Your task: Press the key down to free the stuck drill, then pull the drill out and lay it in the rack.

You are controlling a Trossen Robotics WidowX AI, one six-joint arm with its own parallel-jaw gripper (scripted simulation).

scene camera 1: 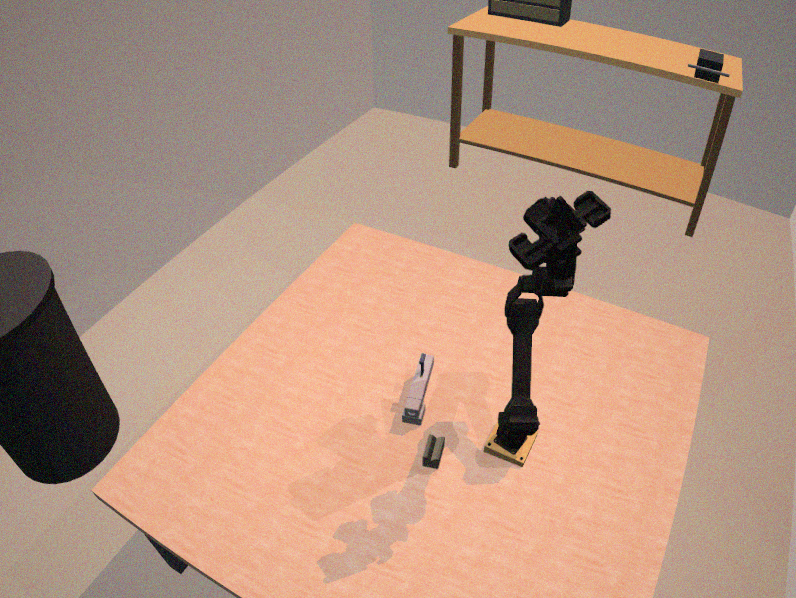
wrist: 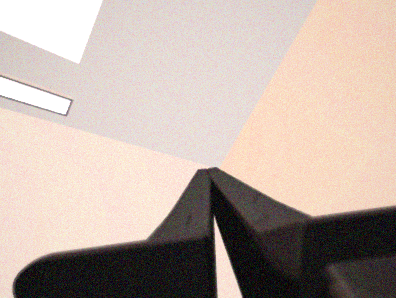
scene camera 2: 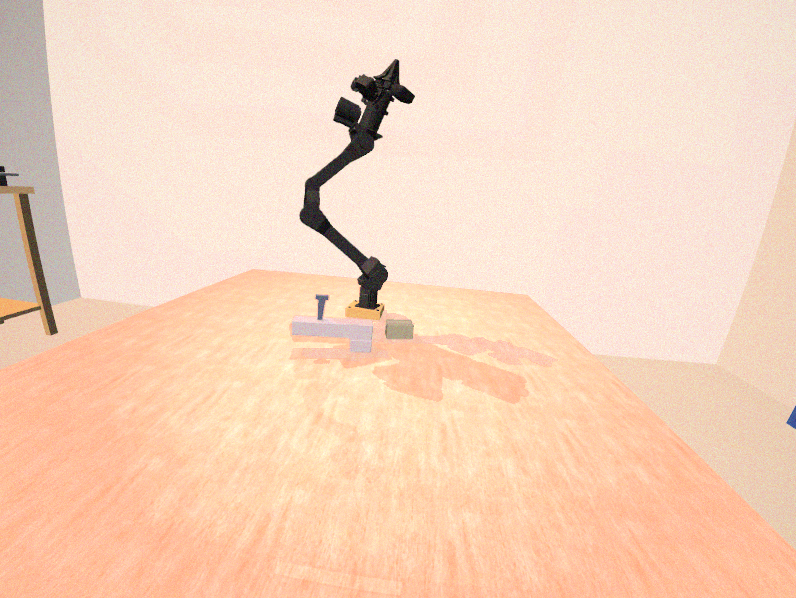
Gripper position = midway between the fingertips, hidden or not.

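Note:
I am holding nothing with my gripper (scene camera 1: 560, 198), and it is shut. I can also see the gripper in the wrist view (wrist: 207, 177), and scene camera 2 shows me that same gripper (scene camera 2: 397, 59) as well.

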